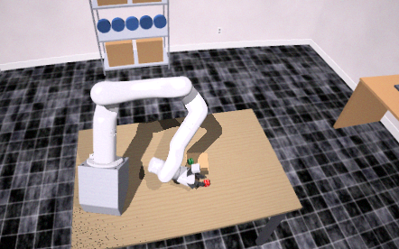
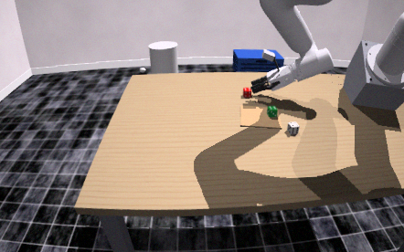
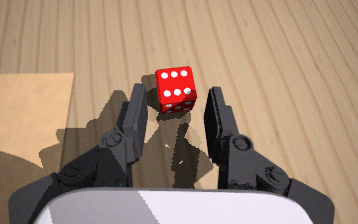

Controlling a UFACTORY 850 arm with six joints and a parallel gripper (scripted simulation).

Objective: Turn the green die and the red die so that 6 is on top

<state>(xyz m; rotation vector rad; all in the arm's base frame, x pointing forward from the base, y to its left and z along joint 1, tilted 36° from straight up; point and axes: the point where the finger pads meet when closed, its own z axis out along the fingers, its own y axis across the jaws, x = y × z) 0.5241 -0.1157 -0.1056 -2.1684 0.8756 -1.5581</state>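
Now: the red die 30 mm ahead of my hand, 10 mm to the right of it and 30 mm below it. From my hand the other things lie so: tan mat (30 mm ahead, 160 mm to the left, 40 mm below); then green die (10 mm behind, 160 mm to the left, 30 mm below); then white die (50 mm behind, 270 mm to the left, 30 mm below).
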